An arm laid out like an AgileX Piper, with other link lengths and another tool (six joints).
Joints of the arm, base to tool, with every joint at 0 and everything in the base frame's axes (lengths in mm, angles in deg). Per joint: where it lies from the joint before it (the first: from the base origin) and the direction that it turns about. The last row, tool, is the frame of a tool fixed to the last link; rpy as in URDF.
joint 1: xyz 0 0 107 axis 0 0 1
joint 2: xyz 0 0 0 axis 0 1 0
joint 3: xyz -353 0 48.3 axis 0 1 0
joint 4: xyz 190.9 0 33.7 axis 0.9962 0 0.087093
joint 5: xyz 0 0 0 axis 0 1 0
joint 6: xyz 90.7 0 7.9 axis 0.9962 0 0.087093
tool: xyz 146.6 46 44.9 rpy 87.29 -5.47 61.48
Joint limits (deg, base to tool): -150..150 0..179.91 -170..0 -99.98..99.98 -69.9..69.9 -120..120
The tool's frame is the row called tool.
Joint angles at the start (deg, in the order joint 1, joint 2, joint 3, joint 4, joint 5, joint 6): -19.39 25.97 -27.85 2.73 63.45 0.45
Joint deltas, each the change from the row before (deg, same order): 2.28 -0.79 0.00 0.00 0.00 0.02; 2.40 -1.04 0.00 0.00 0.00 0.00; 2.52 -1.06 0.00 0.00 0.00 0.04; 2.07 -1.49 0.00 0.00 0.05 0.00; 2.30 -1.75 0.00 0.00 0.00 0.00
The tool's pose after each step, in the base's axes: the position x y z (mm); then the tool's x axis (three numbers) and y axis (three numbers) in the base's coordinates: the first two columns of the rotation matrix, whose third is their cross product. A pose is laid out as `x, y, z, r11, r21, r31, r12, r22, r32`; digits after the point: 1 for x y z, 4 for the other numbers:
66.1, 37.5, 164.7, 0.5641, 0.7601, -0.3225, 0.7623, -0.3293, 0.5573
63.4, 40.5, 165.7, 0.5374, 0.7816, -0.3167, 0.7655, -0.2945, 0.5722
60.5, 43.4, 166.6, 0.5087, 0.8031, -0.3104, 0.7670, -0.2589, 0.5871
57.2, 45.9, 167.7, 0.4869, 0.8196, -0.3021, 0.7611, -0.2284, 0.6071
53.5, 48.4, 169.2, 0.4626, 0.8372, -0.2917, 0.7509, -0.1951, 0.6309

